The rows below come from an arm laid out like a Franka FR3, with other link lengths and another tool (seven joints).
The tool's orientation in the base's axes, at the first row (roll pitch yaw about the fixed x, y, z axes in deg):
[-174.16 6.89 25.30]
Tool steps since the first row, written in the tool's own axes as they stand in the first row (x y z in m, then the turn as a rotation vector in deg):
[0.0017 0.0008 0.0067 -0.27 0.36 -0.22]
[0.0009 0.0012 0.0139 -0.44 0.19 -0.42]
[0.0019 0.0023 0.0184 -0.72 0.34 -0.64]
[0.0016 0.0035 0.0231 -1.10 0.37 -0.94]
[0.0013 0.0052 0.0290 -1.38 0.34 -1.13]
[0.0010 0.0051 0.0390 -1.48 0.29 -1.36]
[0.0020 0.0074 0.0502 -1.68 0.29 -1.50]
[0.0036 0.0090 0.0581 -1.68 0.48 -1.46]
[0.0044 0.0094 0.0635 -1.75 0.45 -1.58]
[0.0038 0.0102 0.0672 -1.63 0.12 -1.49]
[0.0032 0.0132 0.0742 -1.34 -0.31 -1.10]
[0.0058 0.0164 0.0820 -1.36 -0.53 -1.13]
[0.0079 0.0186 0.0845 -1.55 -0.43 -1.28]
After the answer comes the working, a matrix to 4 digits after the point.
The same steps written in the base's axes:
[0.0008 0.0003 -0.0069 -0.06 -0.45 0.21]
[-0.0008 -0.0001 -0.0140 -0.25 -0.38 0.45]
[-0.0001 -0.0005 -0.0186 -0.41 -0.64 0.68]
[-0.0006 -0.0015 -0.0234 -0.69 -0.84 1.02]
[-0.0011 -0.0030 -0.0293 -0.93 -0.94 1.25]
[-0.0029 -0.0026 -0.0392 -1.00 -0.95 1.49]
[-0.0027 -0.0038 -0.0506 -1.16 -1.04 1.65]
[-0.0018 -0.0042 -0.0587 -1.09 -1.21 1.59]
[-0.0018 -0.0040 -0.0642 -1.15 -1.21 1.72]
[-0.0025 -0.0049 -0.0679 -1.19 -0.86 1.65]
[-0.0029 -0.0075 -0.0750 -1.16 -0.33 1.28]
[-0.0004 -0.0090 -0.0833 -1.27 -0.14 1.33]
[0.0020 -0.0100 -0.0863 -1.38 -0.32 1.49]

The tool's axes in the first row as the columns of a matrix, in the base's axes (rounded; the answer above uses it unrounded):
[0.8976 0.4141 -0.1514]
[0.4243 -0.9046 0.0410]
[-0.1200 -0.1010 -0.9876]

